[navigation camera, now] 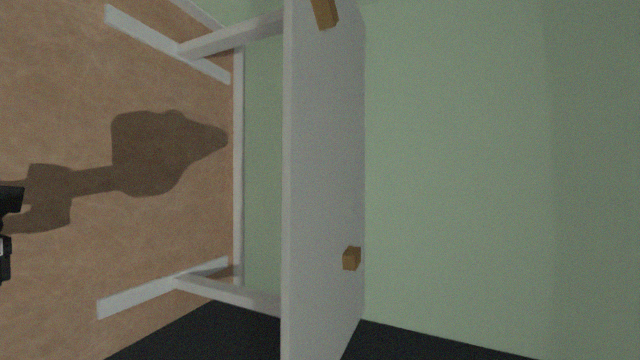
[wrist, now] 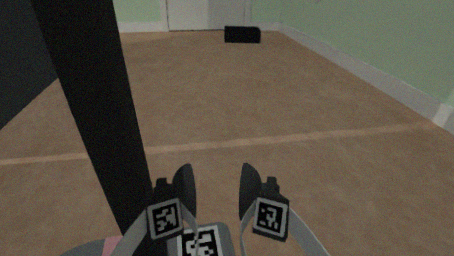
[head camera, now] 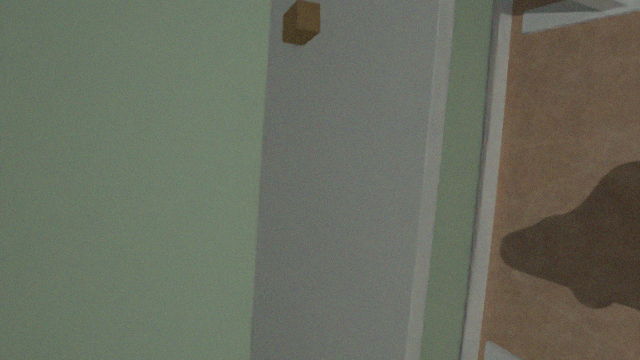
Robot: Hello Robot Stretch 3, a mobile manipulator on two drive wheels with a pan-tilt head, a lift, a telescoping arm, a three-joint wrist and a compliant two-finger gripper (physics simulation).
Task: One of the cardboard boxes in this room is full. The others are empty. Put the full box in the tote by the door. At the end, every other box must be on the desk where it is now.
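Places are measured from the robot's base along level axes (x left, y back, z up), in metres.
Pixels of known places: gripper, fingertip midpoint: (wrist: 216,182).
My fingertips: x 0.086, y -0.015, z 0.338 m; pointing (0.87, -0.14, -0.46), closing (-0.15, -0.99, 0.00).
Ahead of a thing's pixels: the offset from my fingertips to its top centre. Level surfaces: height alone.
The head and navigation pictures are turned sideways. A small brown cardboard box @(dx -1.019, dy +0.284, dz +0.663 m) (head camera: 301,22) (navigation camera: 351,258) stands on the white desk @(dz +0.613 m) (head camera: 350,175) (navigation camera: 325,150), near its wall side. A second brown cardboard box @(dx -0.762, dy -0.541, dz +0.663 m) (navigation camera: 326,15) is on the desk's other part, cut by the navigation view's top edge. Whether either box is full cannot be seen. In the wrist view a black open-looking container, likely the tote @(dx +1.907, dy -0.548, dz -0.237 m) (wrist: 242,34), stands far off on the floor by the white door (wrist: 207,15). My gripper (wrist: 216,182) is open, with bare floor showing between its fingers, away from the boxes.
White desk legs (navigation camera: 215,290) (navigation camera: 230,37) stand on floor feet. A dark surface (navigation camera: 200,335) lies past the desk's end. My black mast (wrist: 95,100) crosses the wrist view's left. A green wall (wrist: 380,40) with a white baseboard (wrist: 370,75) runs along the right. Shadows fall by the desk.
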